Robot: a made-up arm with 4 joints.
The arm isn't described. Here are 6 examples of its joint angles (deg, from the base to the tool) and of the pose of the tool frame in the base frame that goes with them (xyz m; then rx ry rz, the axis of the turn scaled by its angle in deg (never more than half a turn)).
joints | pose
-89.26 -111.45 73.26 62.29 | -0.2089 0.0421 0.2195 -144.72 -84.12 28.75
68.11 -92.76 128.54 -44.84 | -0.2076 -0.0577 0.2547 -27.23 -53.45 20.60
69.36 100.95 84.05 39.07 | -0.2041 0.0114 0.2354 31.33 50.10 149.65
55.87 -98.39 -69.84 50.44 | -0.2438 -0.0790 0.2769 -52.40 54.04 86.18
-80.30 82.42 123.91 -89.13 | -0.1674 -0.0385 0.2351 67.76 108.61 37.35
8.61 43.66 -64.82 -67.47 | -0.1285 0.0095 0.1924 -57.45 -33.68 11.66
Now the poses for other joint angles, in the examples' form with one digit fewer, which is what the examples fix.
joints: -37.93 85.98 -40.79 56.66
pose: -0.157 -0.040 0.203 -66.3 -96.9 -77.4
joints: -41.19 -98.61 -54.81 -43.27
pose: -0.230 0.063 0.294 -2.6 161.7 31.7
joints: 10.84 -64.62 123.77 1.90
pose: -0.177 -0.009 0.284 -54.7 -37.6 25.7
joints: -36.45 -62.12 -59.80 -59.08
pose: -0.164 0.058 0.299 -65.1 -153.4 -23.3
